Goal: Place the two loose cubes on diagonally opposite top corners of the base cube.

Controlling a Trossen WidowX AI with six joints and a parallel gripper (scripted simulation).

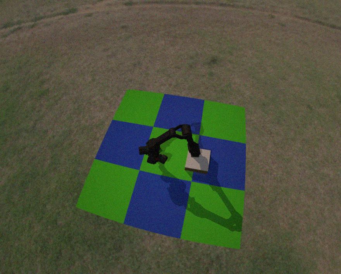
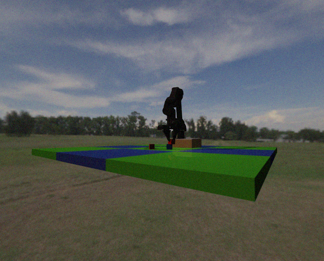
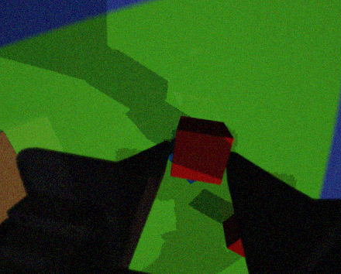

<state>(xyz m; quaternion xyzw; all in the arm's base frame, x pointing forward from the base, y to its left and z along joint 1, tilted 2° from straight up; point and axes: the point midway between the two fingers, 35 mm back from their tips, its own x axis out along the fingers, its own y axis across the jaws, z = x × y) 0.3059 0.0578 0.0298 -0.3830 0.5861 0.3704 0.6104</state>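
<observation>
My gripper tip is right at the red cube. Also, from my gripper tip: blue cube 40 mm below, 20 mm to the right, 10 mm behind.
</observation>
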